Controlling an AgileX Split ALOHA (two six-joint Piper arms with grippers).
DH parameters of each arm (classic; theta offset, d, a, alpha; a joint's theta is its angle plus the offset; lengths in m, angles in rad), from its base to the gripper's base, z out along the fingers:
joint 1: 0 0.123 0 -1.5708
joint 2: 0.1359 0 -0.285 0
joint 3: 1.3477 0 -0.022 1.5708
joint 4: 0 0.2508 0 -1.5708
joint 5: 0 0 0.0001 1.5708
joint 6: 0 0.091 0 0
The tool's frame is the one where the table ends.
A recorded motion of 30 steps. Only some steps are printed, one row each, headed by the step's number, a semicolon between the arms.
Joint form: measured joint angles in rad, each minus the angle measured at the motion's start. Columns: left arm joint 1, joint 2, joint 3, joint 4, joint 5, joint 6; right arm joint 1, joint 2, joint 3, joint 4, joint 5, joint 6.
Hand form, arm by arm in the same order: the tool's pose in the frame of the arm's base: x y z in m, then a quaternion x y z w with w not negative. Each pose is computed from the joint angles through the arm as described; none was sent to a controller.
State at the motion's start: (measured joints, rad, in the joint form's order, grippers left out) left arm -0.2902 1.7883 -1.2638 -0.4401 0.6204 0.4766; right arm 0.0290 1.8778 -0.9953 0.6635 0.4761 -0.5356
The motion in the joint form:
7: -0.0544 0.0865 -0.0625 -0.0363 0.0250 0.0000; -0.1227 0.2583 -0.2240 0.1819 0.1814 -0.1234
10: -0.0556 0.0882 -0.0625 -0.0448 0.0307 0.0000; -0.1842 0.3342 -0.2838 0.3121 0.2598 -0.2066
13: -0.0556 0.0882 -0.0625 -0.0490 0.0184 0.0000; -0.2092 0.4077 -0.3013 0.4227 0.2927 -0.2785
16: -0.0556 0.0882 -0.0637 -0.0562 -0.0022 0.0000; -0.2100 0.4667 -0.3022 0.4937 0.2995 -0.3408
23: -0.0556 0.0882 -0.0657 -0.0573 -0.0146 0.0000; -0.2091 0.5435 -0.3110 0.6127 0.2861 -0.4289
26: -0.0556 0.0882 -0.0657 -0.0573 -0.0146 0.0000; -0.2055 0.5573 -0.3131 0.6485 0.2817 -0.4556
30: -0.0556 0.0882 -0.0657 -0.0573 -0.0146 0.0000; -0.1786 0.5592 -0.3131 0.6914 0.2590 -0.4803
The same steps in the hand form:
7: 0.3671 -0.1585 0.2130 0.23922 0.92731 -0.16634 0.23496; 0.3929 0.0049 0.0926 0.04734 0.96259 0.23156 0.13253
10: 0.3666 -0.1594 0.2123 0.23764 0.92792 -0.17020 0.23136; 0.4047 -0.0121 0.0799 0.07861 0.94657 0.28384 0.13136
13: 0.3676 -0.1596 0.2128 0.23465 0.92719 -0.17045 0.23709; 0.4079 -0.0173 0.0583 0.10302 0.93366 0.31950 0.12483
16: 0.3695 -0.1598 0.2140 0.22958 0.92573 -0.17092 0.24720; 0.4070 -0.0151 0.0373 0.11113 0.92778 0.33648 0.11685
23: 0.3708 -0.1599 0.2150 0.22764 0.92456 -0.17006 0.25389; 0.4087 -0.0132 0.0111 0.13216 0.91868 0.35166 0.12204
26: 0.3708 -0.1599 0.2150 0.22764 0.92456 -0.17006 0.25389; 0.4099 -0.0116 0.0068 0.13575 0.91610 0.35513 0.12730
30: 0.3708 -0.1599 0.2150 0.22764 0.92456 -0.17006 0.25389; 0.4129 -0.0019 0.0063 0.13363 0.91572 0.35330 0.13705

